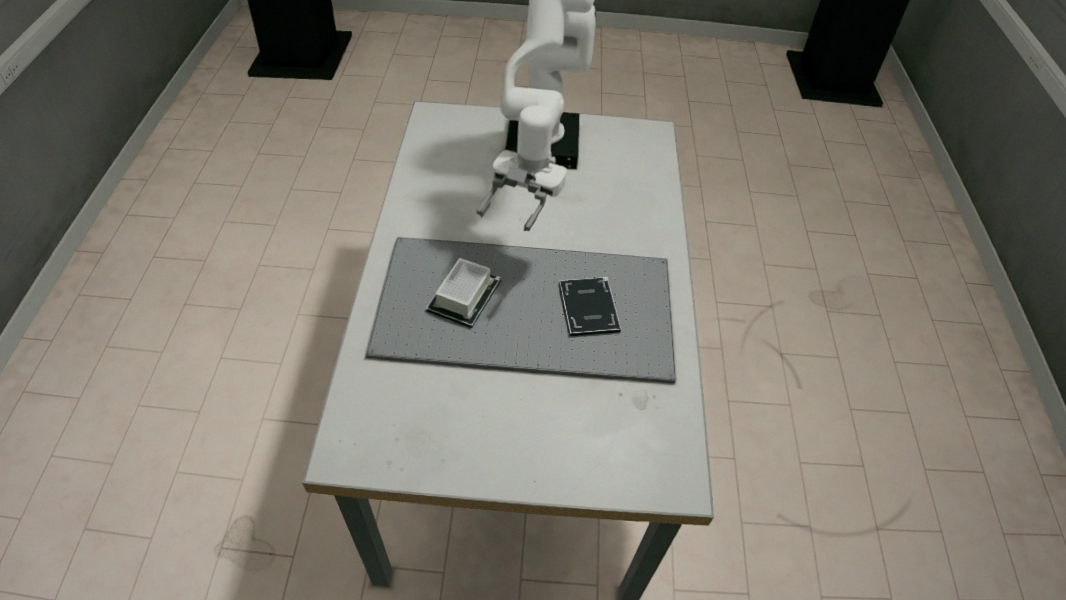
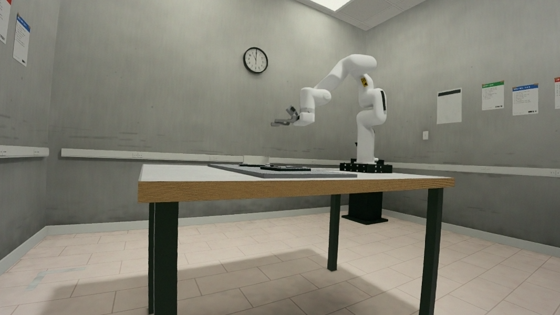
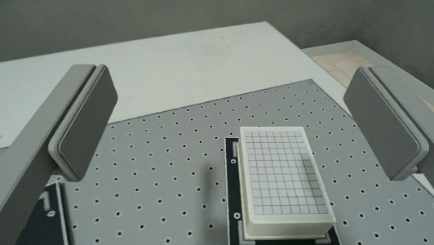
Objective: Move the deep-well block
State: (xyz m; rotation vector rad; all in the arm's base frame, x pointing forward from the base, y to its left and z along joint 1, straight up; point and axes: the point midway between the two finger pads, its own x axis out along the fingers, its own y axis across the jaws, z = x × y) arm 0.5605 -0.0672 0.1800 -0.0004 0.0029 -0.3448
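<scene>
My hand is 18 cm above the white 96-well deep-well block, 9 cm to the left of it and 6 cm short of it. Round my hand: grey perforated baseplate (22 cm below, 7 cm ahead, 6 cm to the left).
</scene>
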